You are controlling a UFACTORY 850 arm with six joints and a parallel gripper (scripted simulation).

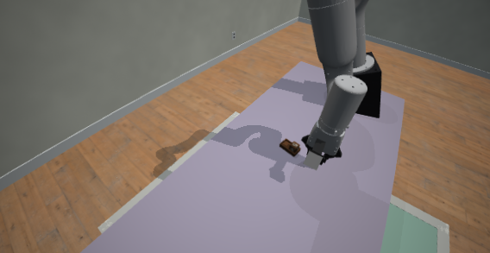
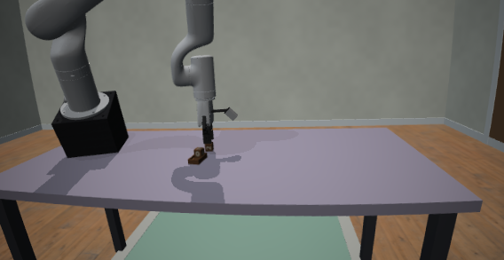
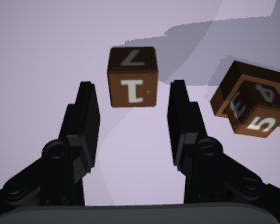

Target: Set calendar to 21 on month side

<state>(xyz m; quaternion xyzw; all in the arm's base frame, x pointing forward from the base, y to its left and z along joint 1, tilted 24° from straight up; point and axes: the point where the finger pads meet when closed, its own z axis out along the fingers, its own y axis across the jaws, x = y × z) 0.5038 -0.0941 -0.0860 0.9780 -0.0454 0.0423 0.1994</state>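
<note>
My gripper is now 4 cm above the brown cube. From my hand the other things lie so: digit cube (3 cm behind, 8 cm to the right, 3 cm below); then brown tray (4 cm behind, 10 cm to the right, 5 cm below).
</note>
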